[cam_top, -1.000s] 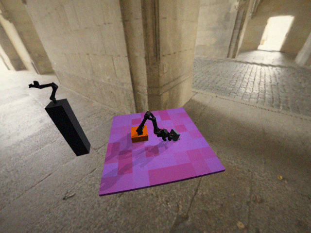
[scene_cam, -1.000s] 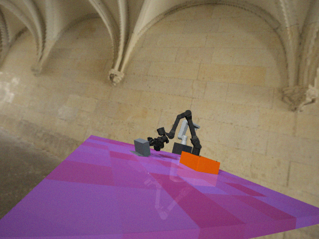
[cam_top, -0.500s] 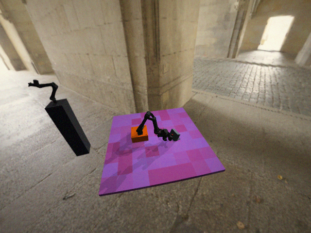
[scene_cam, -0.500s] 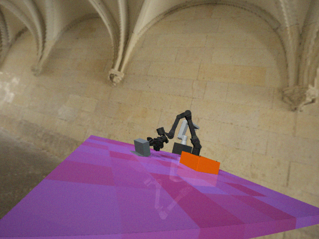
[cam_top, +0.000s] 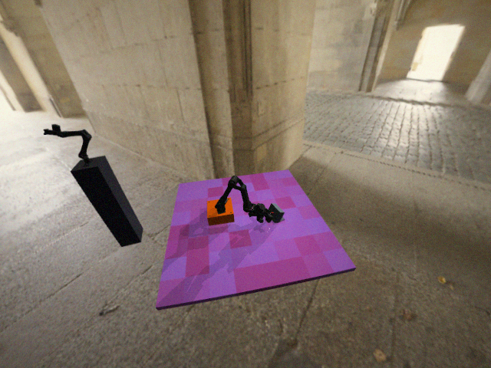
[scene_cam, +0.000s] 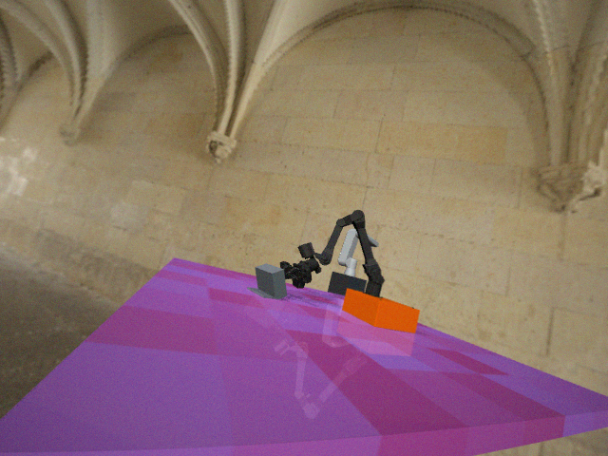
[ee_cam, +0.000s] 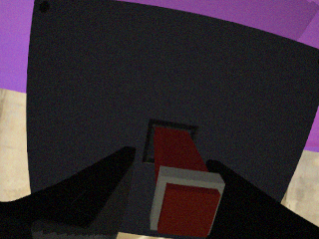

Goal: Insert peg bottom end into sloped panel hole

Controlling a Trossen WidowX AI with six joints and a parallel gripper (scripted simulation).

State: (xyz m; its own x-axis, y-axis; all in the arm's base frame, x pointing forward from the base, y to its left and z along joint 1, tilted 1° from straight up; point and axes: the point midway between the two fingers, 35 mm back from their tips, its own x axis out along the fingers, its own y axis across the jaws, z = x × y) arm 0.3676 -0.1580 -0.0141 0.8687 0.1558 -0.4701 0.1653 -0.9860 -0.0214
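The red square peg is 2 cm behind my gripper tip. The rest, counted from my gripper tip: grey sloped panel: 4 cm ahead, 2 cm below, 1 cm to the left.
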